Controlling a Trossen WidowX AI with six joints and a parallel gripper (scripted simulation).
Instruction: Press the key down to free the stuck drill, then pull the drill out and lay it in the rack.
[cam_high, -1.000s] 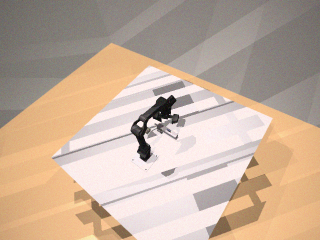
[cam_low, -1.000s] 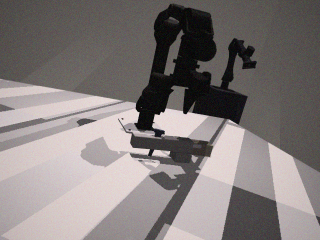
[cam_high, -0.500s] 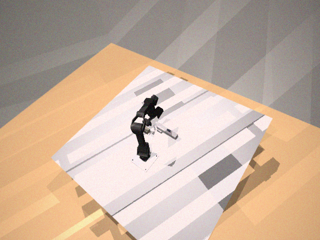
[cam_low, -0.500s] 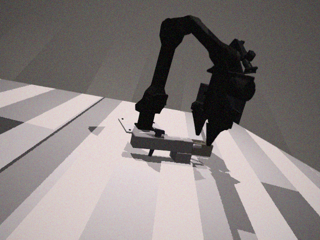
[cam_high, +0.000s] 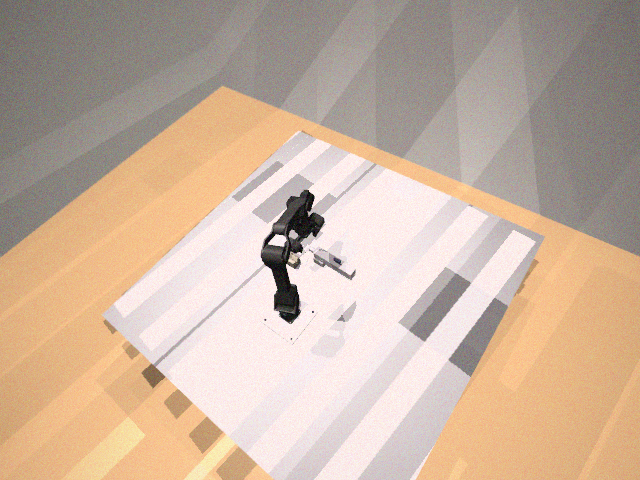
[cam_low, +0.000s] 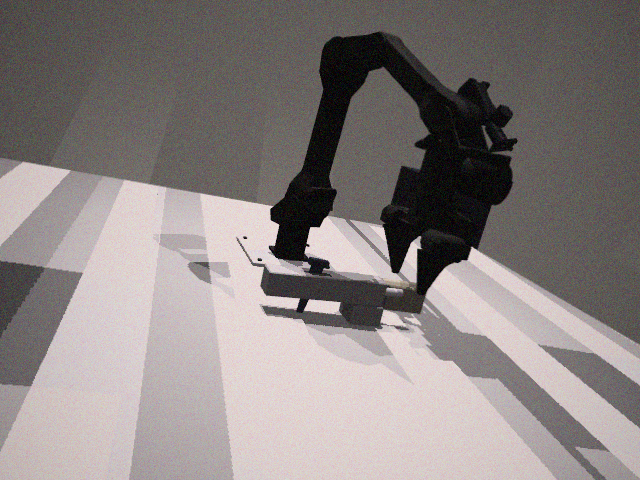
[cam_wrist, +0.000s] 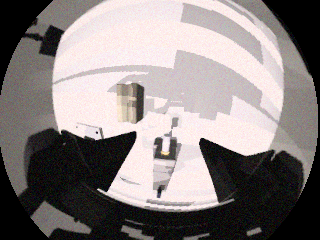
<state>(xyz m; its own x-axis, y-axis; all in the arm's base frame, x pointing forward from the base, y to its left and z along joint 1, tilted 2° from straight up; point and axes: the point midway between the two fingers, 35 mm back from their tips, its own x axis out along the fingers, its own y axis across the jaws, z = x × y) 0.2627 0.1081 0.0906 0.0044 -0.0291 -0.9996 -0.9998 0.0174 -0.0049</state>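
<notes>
The drill is 70 mm to the right of my gripper tip and 20 mm below it. Round my gripper tip: dark blue key (150 mm to the right, 20 mm below); then grey block (130 mm to the right, 30 mm below); then rack (80 mm behind, 50 mm below, 40 mm to the left).
</notes>
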